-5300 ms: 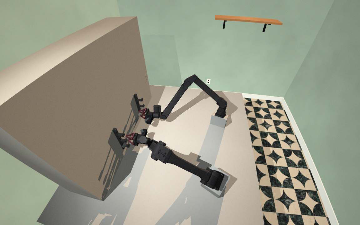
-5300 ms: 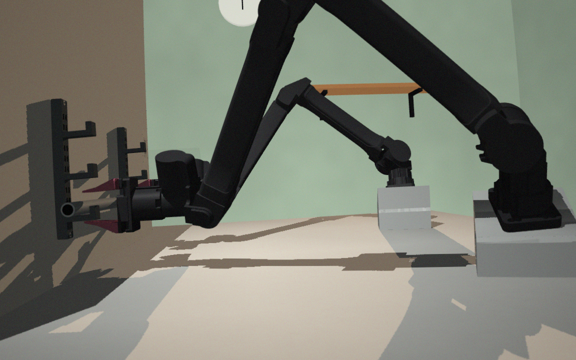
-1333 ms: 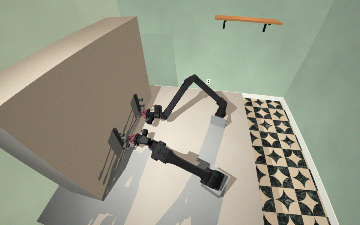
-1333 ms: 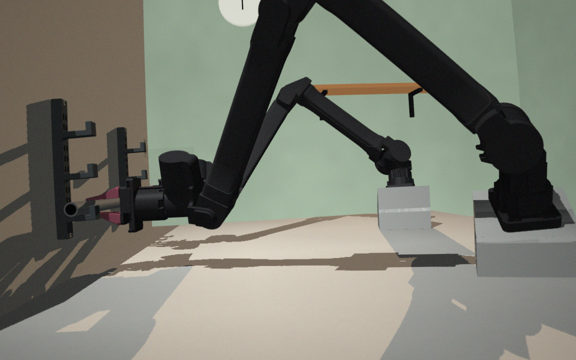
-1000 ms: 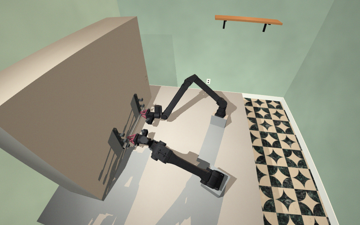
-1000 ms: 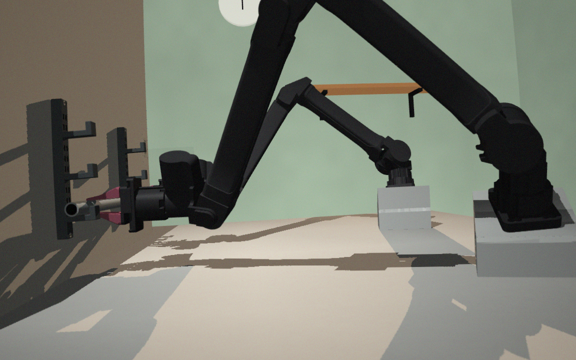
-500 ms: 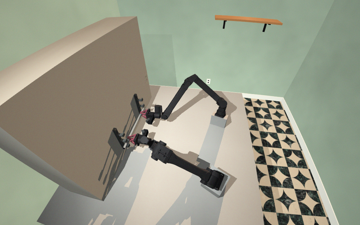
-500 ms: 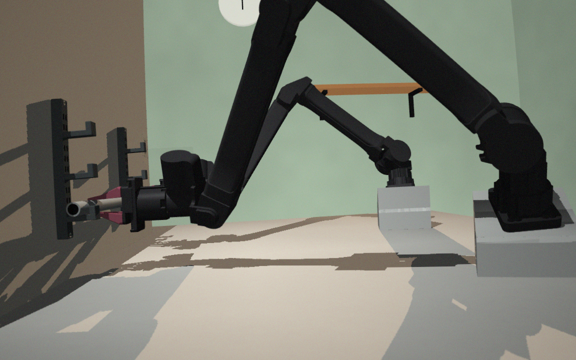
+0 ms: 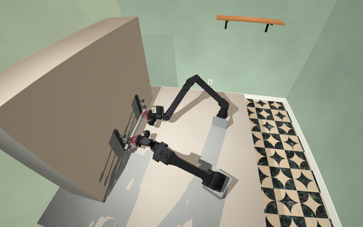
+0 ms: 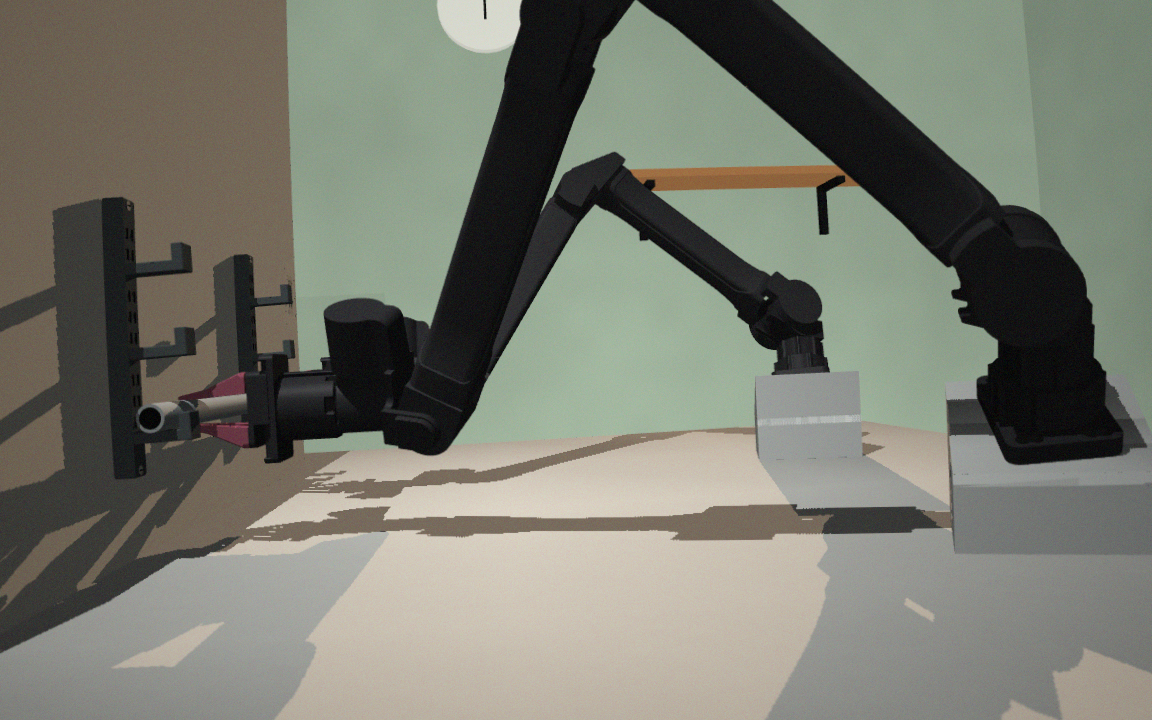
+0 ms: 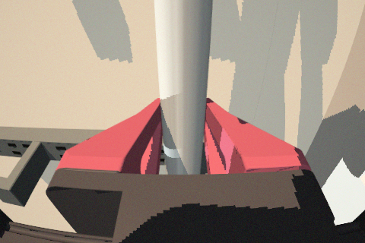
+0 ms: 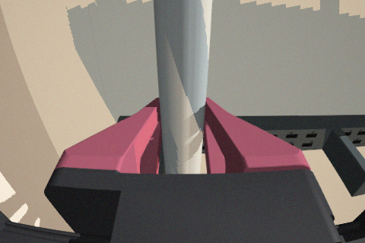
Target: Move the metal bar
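Now: the grey metal bar 15 cm to the right of my left hand and 1 cm ahead of it. The rest, counted from my left hand: tall tan wall panel 32 cm above, 20 cm ahead, 10 cm to the right.
The grey metal bar is 150 mm to the left of my right hand and 10 mm behind it. Also, from my right hand: tall tan wall panel (320 mm above, 190 mm to the left, 180 mm ahead).
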